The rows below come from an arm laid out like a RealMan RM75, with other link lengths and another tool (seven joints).
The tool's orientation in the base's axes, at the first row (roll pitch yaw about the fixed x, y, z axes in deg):
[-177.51 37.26 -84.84]
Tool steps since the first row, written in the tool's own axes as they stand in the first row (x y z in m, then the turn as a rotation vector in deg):
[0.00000 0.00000 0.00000 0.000 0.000 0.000]
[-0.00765 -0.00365 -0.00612 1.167 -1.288 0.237]
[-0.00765 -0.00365 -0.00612 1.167 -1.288 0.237]
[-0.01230 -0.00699 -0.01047 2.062 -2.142 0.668]
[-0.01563 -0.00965 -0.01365 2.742 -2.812 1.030]
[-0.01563 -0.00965 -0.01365 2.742 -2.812 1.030]
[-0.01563 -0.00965 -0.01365 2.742 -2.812 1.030]
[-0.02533 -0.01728 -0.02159 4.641 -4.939 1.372]
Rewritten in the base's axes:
[0.00000 0.00000 0.00000 0.000 0.000 0.000]
[0.00316 0.00259 0.00962 1.366 -0.699 -0.850]
[0.00316 0.00259 0.00962 1.366 -0.699 -0.850]
[0.00621 0.00385 0.01601 2.277 -1.093 -1.705]
[0.00866 0.00473 0.02065 2.989 -1.370 -2.382]
[0.00866 0.00473 0.02065 2.989 -1.370 -2.382]
[0.00866 0.00473 0.02065 2.989 -1.370 -2.382]
[0.01566 0.00809 0.03310 5.243 -2.533 -3.730]

